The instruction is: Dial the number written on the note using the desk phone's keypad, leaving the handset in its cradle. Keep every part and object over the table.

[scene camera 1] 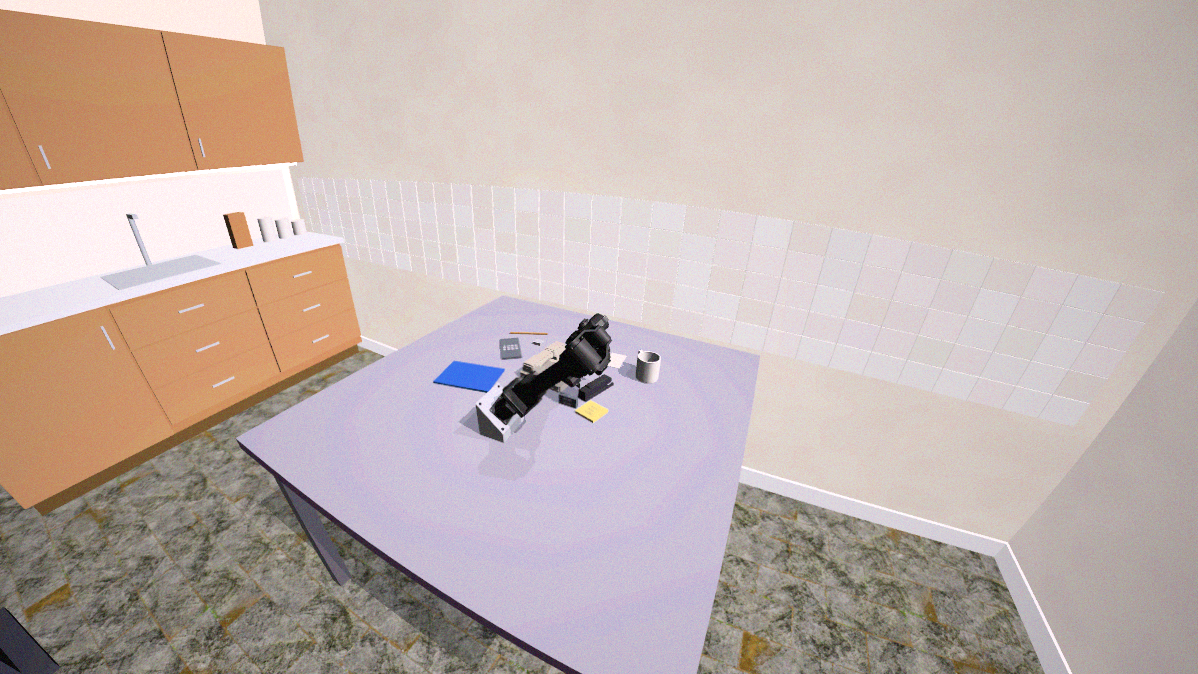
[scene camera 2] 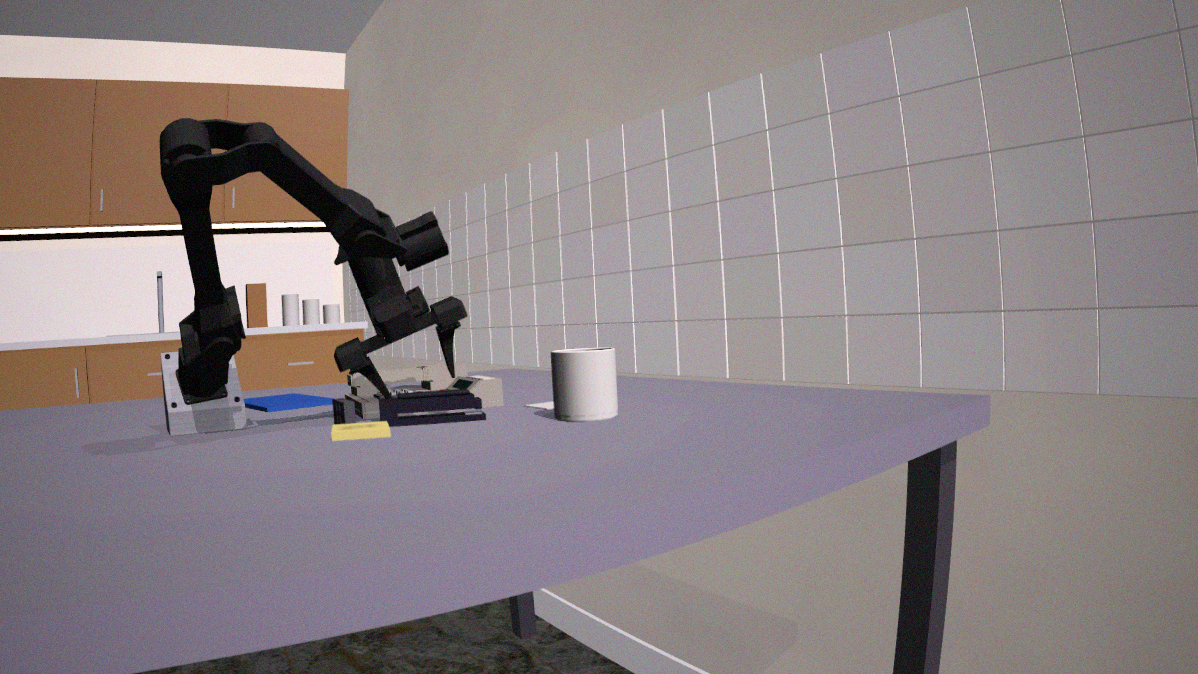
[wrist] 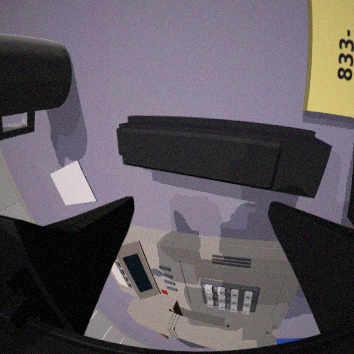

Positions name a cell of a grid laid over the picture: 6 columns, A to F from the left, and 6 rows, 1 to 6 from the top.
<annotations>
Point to a blue folder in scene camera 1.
At C4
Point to a white paper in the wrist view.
B4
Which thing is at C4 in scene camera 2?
A handset.
</annotations>
